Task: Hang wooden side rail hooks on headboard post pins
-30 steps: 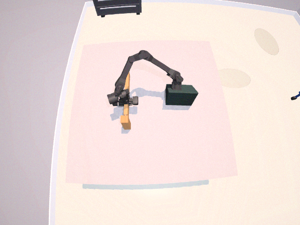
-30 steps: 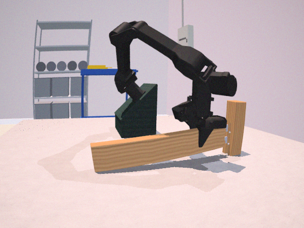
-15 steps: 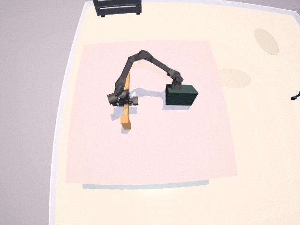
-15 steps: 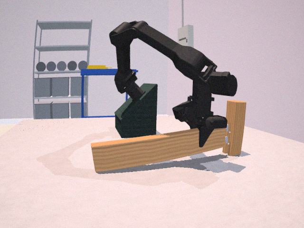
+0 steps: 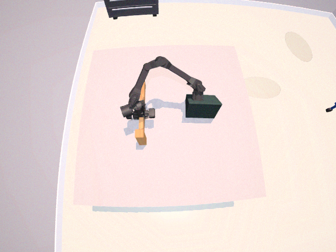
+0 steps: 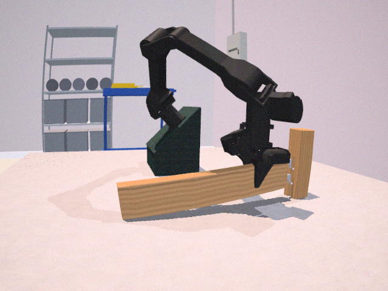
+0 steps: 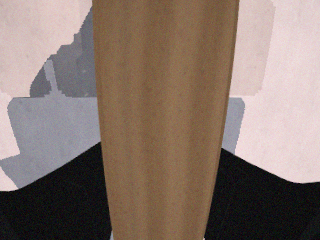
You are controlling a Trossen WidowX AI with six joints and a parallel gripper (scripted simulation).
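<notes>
The headboard post is 10 mm behind my gripper tip, 150 mm to the left of it and 40 mm above it.
</notes>
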